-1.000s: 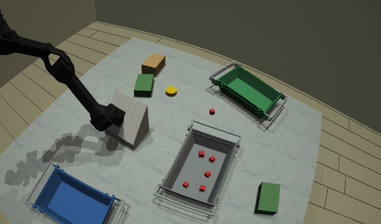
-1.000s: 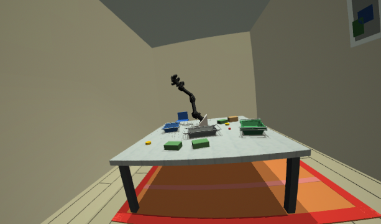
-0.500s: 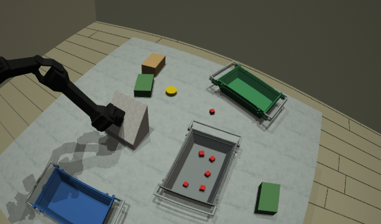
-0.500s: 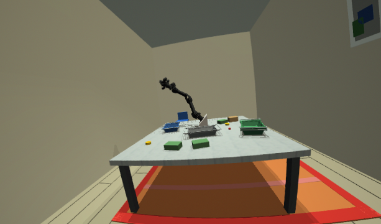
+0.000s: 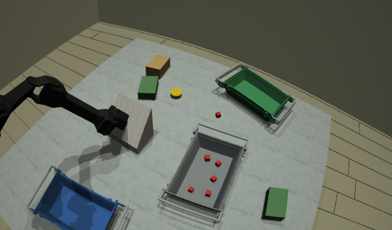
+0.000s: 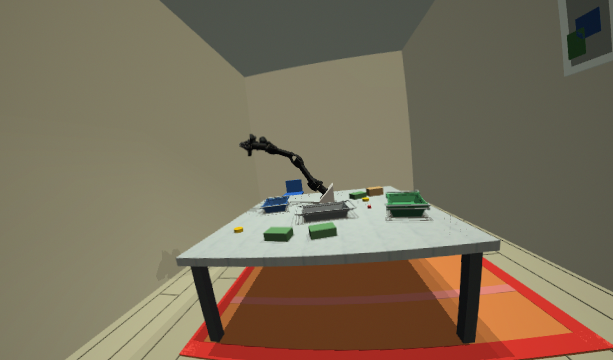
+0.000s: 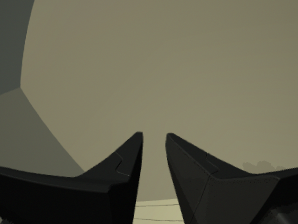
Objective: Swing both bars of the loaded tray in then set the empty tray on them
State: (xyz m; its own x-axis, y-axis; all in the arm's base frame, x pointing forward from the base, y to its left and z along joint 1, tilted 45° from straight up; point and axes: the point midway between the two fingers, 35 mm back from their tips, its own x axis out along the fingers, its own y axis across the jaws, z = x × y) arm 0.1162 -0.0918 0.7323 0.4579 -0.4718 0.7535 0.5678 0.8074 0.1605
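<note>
The red bit lies 210 mm ahead of my gripper tip, 540 mm to the left of it and 530 mm below it. Round my gripper tip: tan block: 250 mm behind, 1030 mm to the left, 510 mm below; then blue tray: 70 mm behind, 220 mm to the left, 500 mm below; then red block: 140 mm ahead, 910 mm to the left, 530 mm below.
</note>
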